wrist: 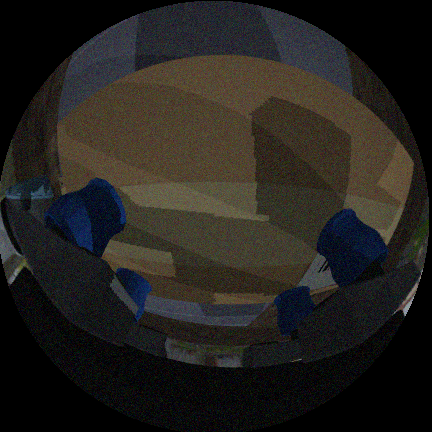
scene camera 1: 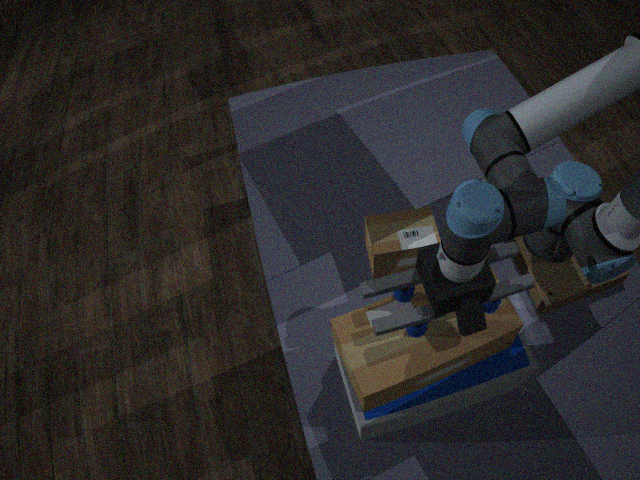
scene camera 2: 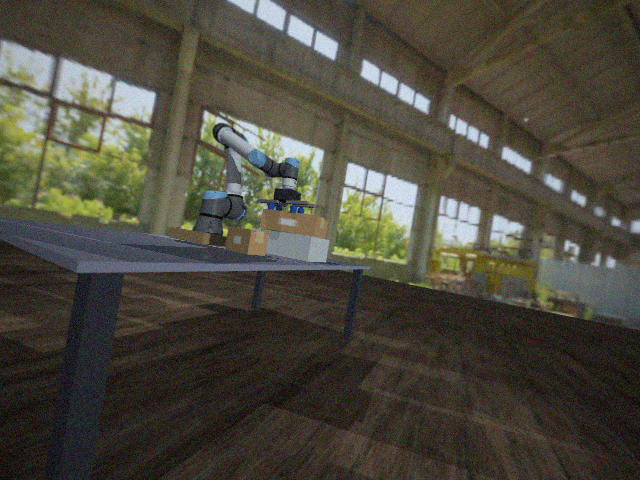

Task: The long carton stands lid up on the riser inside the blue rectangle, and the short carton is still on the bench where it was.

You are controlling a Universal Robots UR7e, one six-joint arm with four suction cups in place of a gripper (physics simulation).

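Note:
The long carton rests on the grey riser, over the blue rectangle, which shows along its near side. My suction gripper sits down on the carton's top; the two nearer cups press on it, and the two farther cups hang by its back edge. A barcode label peeks out beside one cup in the wrist view. The short carton stands on the bench just behind the riser, label up.
The arm's base stands on a brown wooden plate to the right of the riser. The bench's left edge runs close to the riser, with wooden floor beyond it.

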